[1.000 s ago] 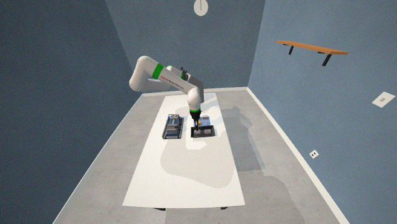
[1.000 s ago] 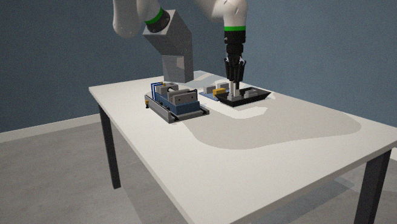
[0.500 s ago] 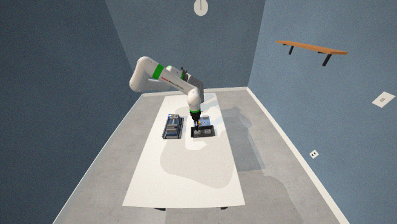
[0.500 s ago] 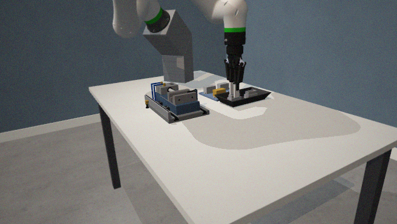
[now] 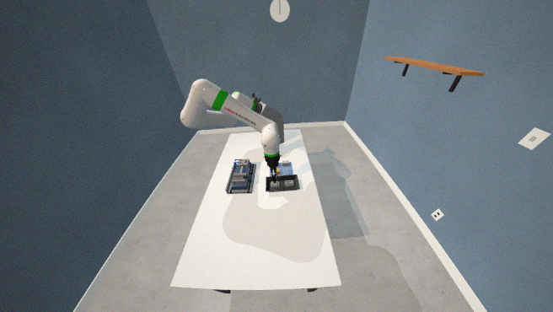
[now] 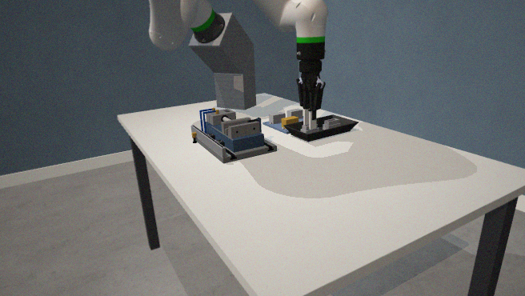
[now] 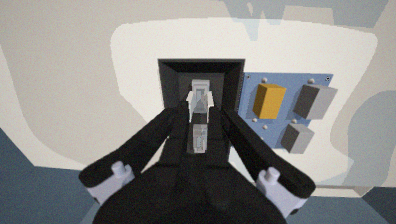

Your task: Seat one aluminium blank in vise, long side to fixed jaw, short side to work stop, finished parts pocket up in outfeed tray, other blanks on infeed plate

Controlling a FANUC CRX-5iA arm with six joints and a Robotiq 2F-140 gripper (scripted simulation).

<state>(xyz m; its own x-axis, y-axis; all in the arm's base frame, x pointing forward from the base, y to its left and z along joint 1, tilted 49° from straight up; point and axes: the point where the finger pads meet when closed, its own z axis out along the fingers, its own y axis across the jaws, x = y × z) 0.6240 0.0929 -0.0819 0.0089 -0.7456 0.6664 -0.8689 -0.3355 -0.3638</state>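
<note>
Right now the aluminium blank is 220 mm behind my hand and 40 mm below it. Round my hand: brass blank 130 mm behind, 40 mm below, 10 mm to the left.
</note>
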